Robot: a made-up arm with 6 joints. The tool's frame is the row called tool.
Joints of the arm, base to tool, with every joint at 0 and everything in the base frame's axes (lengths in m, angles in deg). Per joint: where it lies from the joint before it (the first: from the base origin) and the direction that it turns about. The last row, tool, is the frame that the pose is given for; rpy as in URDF.
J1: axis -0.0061 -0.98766 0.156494 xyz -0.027 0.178 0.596
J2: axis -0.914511 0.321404 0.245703 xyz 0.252 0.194 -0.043
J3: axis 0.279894 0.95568 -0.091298 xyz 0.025 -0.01 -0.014
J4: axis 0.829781 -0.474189 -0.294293 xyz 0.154 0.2 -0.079
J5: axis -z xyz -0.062 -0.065 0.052
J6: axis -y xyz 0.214 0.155 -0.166
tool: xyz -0.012 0.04 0.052 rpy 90 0 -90
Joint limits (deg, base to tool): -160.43..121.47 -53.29..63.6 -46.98..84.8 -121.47..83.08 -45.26..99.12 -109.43..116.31
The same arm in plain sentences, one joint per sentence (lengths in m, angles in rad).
The arm has six revolute joints in a row. What follows holds with every joint at zero, and every direction is one of the base frame's.
Joint 1 sits 0.0270 m along -x and 0.1780 m along +y and 0.5960 m along +z from the base frame's origin and turns about the direction (-0.0061, -0.98766, 0.156494), from -2.8000 to 2.1201 rad.
Joint 2 sits 0.2520 m along +x and 0.1940 m along +y and 0.0430 m along -z from joint 1 and turns about the direction (-0.914511, 0.321404, 0.245703), from -0.9301 to 1.1100 rad.
Joint 3 sits 0.0250 m along +x and 0.0100 m along -y and 0.0140 m along -z from joint 2 and turns about the direction (0.279894, 0.95568, -0.091298), from -0.8200 to 1.4800 rad.
Joint 4 sits 0.1540 m along +x and 0.2000 m along +y and 0.0790 m along -z from joint 3 and turns about the direction (0.829781, -0.474189, -0.294293), from -2.1201 to 1.4500 rad.
Joint 5 sits 0.0620 m along -x and 0.0650 m along -y and 0.0520 m along +z from joint 4 and turns about -z, from -0.7899 to 1.7300 rad.
Joint 6 sits 0.2140 m along +x and 0.1550 m along +y and 0.1660 m along -z from joint 5 and turns about -y, from -1.9099 to 2.0300 rad.
The tool frame, which is the frame that the pose is given for, sits 0.0120 m along -x and 0.0400 m along +y and 0.0520 m along +z from joint 6; its axes are the base frame's turned by roll 1.5708, pitch 0.0000 and yaw -1.5708 rad (as in URDF: about the fixed x, then y, then z).

